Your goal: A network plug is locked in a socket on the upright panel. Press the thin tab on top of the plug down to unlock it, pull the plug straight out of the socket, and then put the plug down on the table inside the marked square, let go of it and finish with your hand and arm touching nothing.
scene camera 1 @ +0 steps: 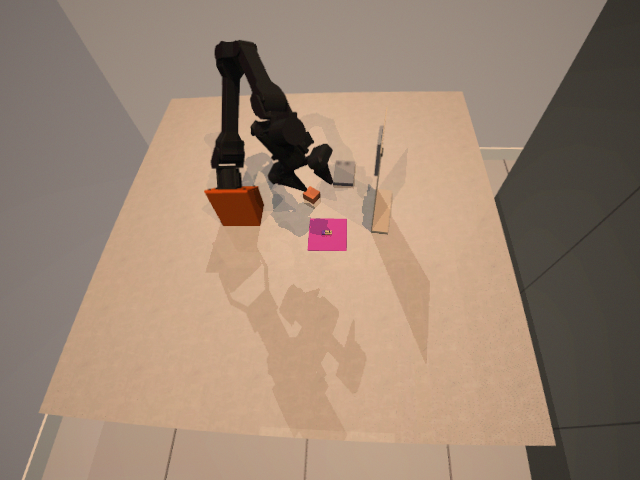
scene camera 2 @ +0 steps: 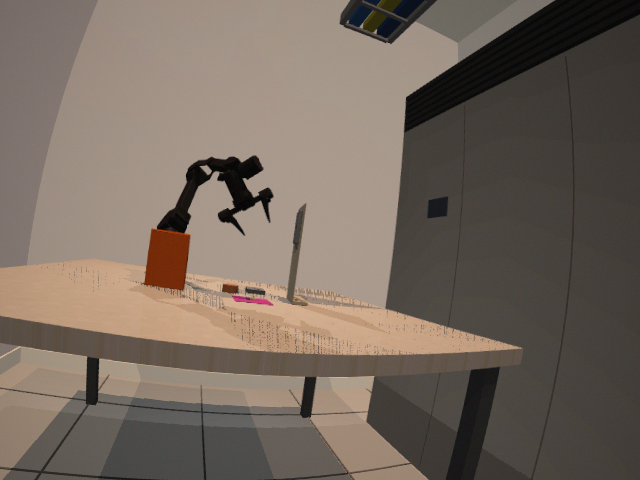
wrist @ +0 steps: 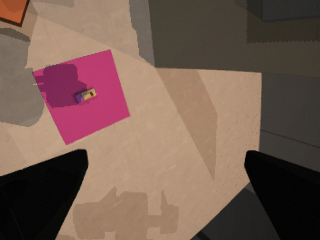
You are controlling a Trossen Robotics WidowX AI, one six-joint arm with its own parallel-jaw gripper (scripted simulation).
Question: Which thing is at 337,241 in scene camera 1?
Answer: A marked square.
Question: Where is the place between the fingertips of the gripper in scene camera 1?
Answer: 318,187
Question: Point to an upright panel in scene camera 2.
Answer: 295,300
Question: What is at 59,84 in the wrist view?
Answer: A marked square.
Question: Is the gripper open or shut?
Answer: Open.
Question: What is the gripper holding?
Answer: Nothing.
